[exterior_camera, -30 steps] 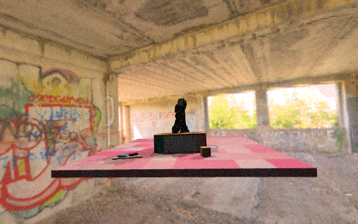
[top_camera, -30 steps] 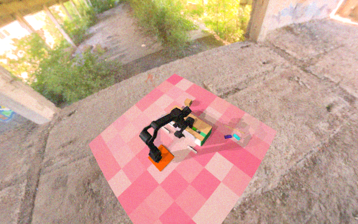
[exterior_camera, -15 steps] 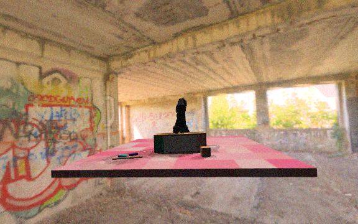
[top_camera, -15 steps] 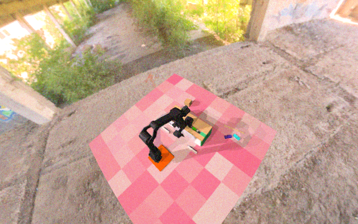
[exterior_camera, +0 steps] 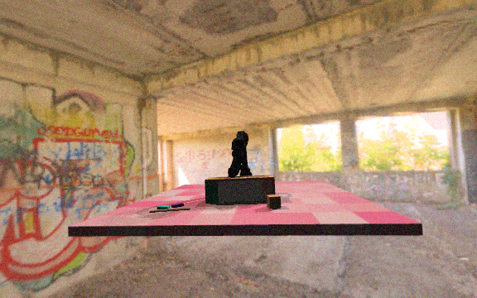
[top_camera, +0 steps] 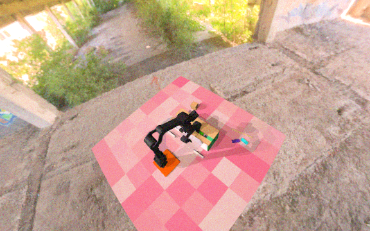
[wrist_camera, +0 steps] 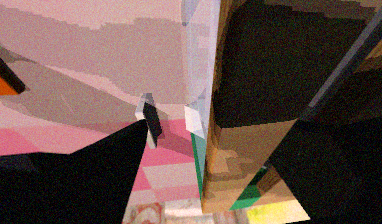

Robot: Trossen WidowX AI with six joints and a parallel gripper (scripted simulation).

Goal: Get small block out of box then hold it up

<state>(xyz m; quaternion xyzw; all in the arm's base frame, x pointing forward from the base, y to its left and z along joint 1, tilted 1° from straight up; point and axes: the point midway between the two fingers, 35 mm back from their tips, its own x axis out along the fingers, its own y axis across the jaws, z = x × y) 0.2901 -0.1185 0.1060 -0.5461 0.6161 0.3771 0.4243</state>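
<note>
My gripper tip is 50 mm short of the green block and 30 mm to the left of it. The rest, counted from my gripper tip: box 60 mm to the left, 40 mm ahead, 20 mm below; tan cube 310 mm ahead, 190 mm to the left, 60 mm below; purple piece 290 mm to the right, 170 mm ahead, 80 mm below.
</note>
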